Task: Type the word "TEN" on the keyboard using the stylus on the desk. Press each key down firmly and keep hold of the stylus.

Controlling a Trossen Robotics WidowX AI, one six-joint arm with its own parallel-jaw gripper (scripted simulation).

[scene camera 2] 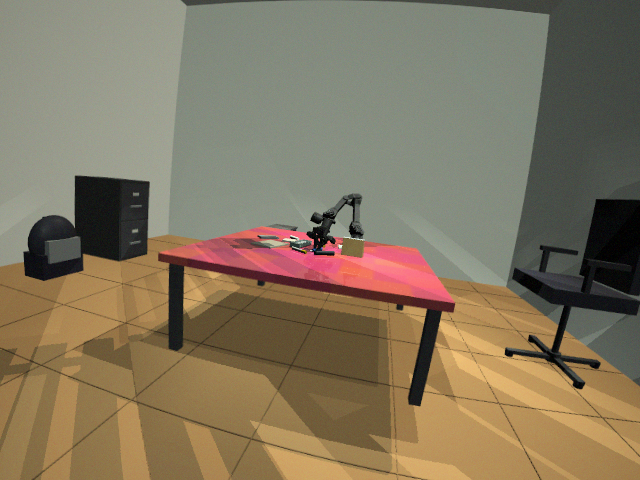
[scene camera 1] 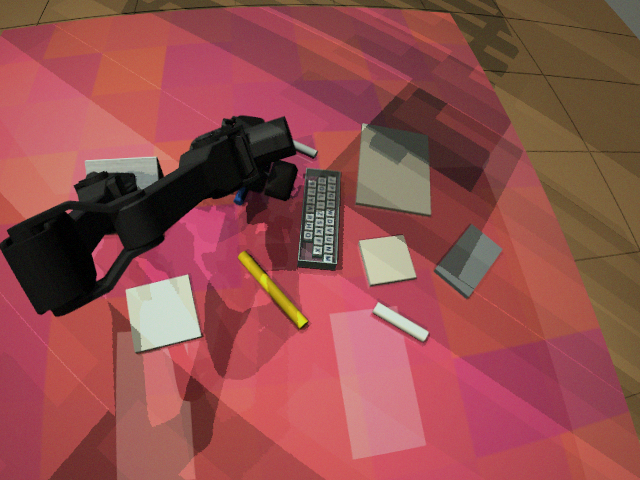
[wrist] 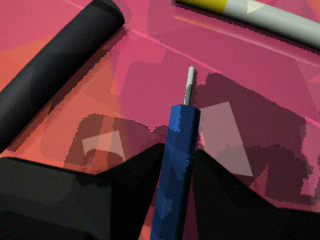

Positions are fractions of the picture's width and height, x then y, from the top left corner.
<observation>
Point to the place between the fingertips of my gripper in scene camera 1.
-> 0.39,0.37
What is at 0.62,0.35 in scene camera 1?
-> A sheet.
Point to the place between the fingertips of my gripper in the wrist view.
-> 0.56,0.64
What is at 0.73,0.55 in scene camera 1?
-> A grey pad.
</observation>
